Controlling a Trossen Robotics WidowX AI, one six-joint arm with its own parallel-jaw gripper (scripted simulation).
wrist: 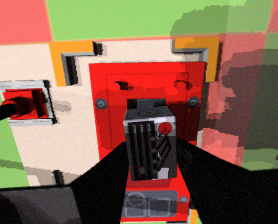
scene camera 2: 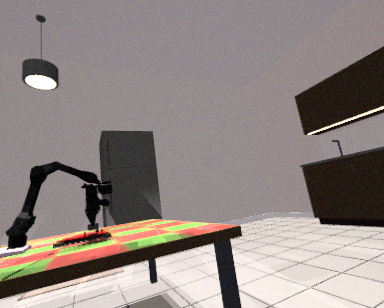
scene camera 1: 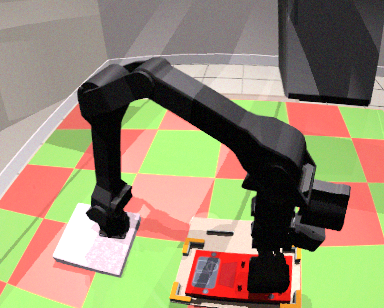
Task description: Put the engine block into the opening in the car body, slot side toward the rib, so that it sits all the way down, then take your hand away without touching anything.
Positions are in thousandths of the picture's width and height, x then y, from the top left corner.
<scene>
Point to a grey engine block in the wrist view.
545, 654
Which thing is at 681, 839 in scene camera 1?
My gripper.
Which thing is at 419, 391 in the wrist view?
A red car body.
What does my gripper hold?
A grey engine block.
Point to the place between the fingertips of my gripper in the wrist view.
541, 650
</scene>
